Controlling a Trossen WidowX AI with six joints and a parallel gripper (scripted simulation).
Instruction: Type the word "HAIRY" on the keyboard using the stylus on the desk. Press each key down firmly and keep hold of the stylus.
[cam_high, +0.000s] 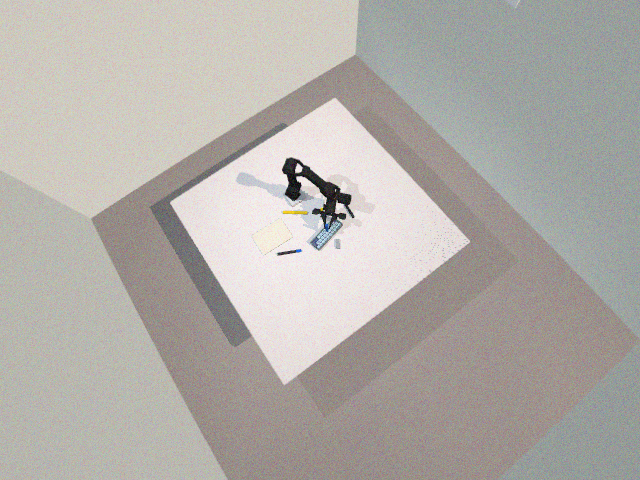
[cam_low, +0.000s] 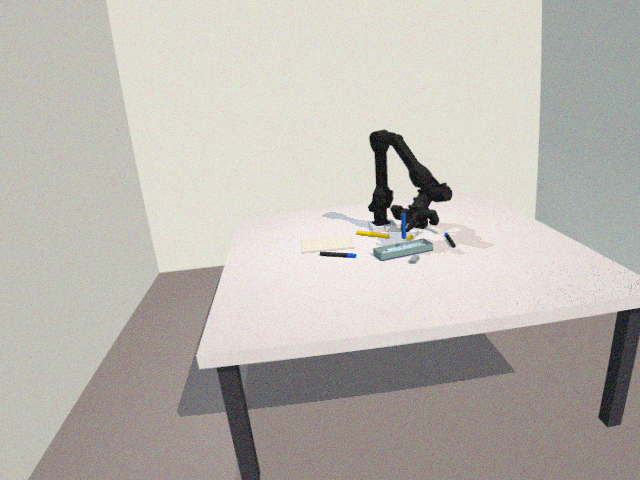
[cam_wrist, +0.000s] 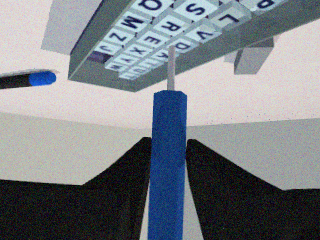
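My gripper tip is now 90 mm short of the small grey block, 10 mm to the left of it and 80 mm above it. Round my gripper tip: stylus tip 50 mm below; yellow marker 230 mm behind, 30 mm to the right, 70 mm below; blue stylus 10 mm below.
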